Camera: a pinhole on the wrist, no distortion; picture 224 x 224 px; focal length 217.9 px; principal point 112.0 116.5 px. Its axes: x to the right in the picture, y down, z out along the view. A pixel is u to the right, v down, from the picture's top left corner.
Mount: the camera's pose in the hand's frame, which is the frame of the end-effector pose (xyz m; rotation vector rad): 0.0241 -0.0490 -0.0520 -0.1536 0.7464 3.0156
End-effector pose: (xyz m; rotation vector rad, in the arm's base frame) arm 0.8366 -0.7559 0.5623 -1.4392 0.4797 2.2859
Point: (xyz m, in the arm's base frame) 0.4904 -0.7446 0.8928
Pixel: 169 122
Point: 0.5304 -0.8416 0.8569
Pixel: 179 79
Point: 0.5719 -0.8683 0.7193
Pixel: 143 42
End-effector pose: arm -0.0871 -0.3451 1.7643 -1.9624 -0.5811 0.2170
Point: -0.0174 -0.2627 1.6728
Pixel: 8 50
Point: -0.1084 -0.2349 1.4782
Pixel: 107 58
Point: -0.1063 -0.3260 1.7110
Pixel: 157 72
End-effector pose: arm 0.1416 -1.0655 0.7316 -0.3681 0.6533 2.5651
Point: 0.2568 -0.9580 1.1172
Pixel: 206 199
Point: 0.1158 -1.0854 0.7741
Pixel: 143 36
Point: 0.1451 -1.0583 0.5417
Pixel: behind the camera
